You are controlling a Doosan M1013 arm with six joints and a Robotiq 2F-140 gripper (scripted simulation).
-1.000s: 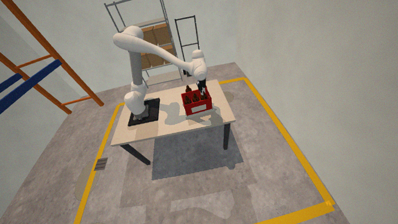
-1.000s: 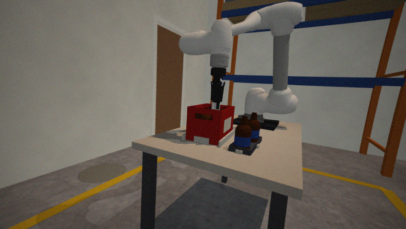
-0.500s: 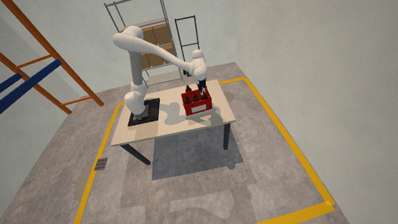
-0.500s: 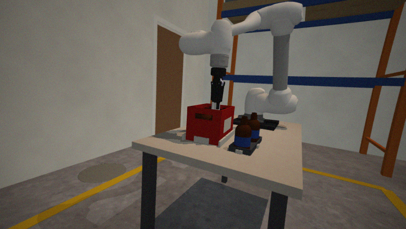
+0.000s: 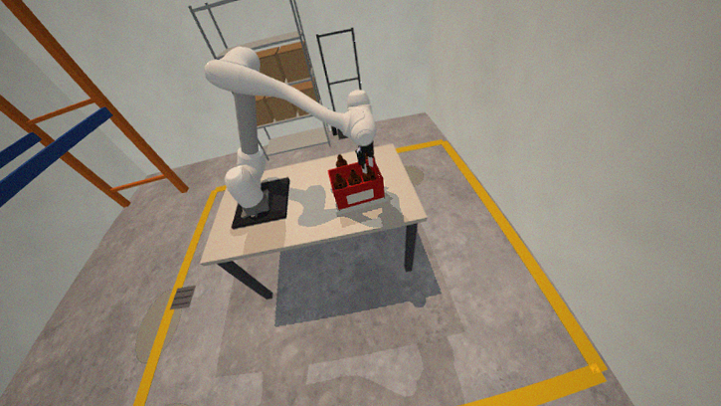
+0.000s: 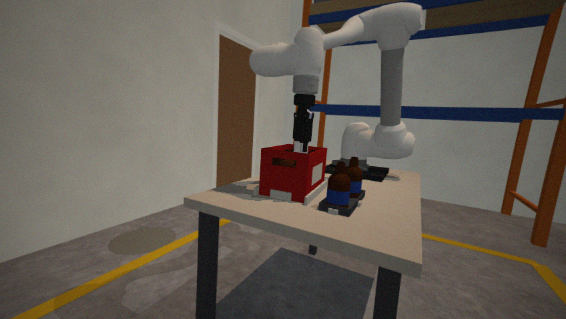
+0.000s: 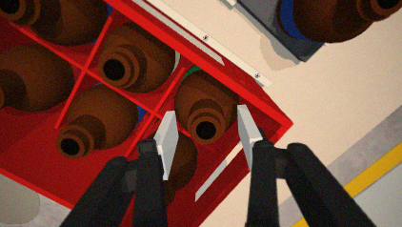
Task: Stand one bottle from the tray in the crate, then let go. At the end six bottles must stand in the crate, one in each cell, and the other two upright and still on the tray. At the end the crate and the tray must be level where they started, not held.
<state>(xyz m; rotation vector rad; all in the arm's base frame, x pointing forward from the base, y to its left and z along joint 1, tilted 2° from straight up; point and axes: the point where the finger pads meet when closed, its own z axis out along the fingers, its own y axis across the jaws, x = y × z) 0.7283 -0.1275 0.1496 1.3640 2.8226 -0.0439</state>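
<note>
Now: the red crate 90 mm behind my hand, 40 mm to the right of it and 90 mm below it. Round my hand: dark grey tray 40 mm behind, 170 mm to the left, 160 mm below.
</note>
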